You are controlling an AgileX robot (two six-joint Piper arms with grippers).
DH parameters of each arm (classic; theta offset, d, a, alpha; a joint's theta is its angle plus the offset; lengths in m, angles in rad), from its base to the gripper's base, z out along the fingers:
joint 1: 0 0.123 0 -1.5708
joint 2: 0.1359 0 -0.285 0
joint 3: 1.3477 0 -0.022 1.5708
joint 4: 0 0.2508 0 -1.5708
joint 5: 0 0 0.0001 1.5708
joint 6: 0 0.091 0 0
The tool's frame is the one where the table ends.
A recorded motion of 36 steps. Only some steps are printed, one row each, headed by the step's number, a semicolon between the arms.
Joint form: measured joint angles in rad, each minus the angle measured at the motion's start. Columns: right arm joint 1, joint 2, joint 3, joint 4, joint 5, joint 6; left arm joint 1, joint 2, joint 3, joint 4, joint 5, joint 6.
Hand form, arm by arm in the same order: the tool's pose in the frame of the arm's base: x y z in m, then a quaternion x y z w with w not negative. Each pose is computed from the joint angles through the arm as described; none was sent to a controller.
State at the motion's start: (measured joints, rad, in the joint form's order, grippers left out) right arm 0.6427 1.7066 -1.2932 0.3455 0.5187 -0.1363; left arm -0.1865 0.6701 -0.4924 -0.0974 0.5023 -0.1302
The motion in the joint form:
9: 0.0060 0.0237 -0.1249 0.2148 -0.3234 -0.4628; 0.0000 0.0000 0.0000 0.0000 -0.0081 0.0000
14: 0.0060 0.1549 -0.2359 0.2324 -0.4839 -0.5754; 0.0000 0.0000 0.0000 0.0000 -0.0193 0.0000
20: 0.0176 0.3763 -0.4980 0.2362 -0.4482 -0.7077; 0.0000 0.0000 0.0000 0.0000 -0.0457 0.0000
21: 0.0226 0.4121 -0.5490 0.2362 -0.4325 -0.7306; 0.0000 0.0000 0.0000 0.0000 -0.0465 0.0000
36: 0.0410 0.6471 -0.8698 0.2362 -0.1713 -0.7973; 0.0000 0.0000 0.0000 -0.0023 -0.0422 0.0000
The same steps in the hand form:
9: 0.3258 0.2588 0.3266 -0.31005 0.77034 0.20549 0.51790; 0.1272 -0.0283 0.2778 -0.00205 0.88026 -0.11467 0.46043
14: 0.3608 0.2758 0.3182 -0.30938 0.73466 0.16096 0.58194; 0.1278 -0.0283 0.2786 -0.00235 0.87760 -0.11529 0.46531
20: 0.4005 0.3155 0.2971 -0.36423 0.70529 0.13492 0.59304; 0.1291 -0.0283 0.2806 -0.00306 0.87124 -0.11676 0.47676
21: 0.4051 0.3234 0.2948 -0.37625 0.69821 0.13292 0.59437; 0.1291 -0.0283 0.2807 -0.00308 0.87104 -0.11680 0.47711
36: 0.4239 0.3674 0.2572 -0.46521 0.68820 0.16076 0.53302; 0.1289 -0.0284 0.2804 -0.00362 0.87206 -0.11750 0.47507

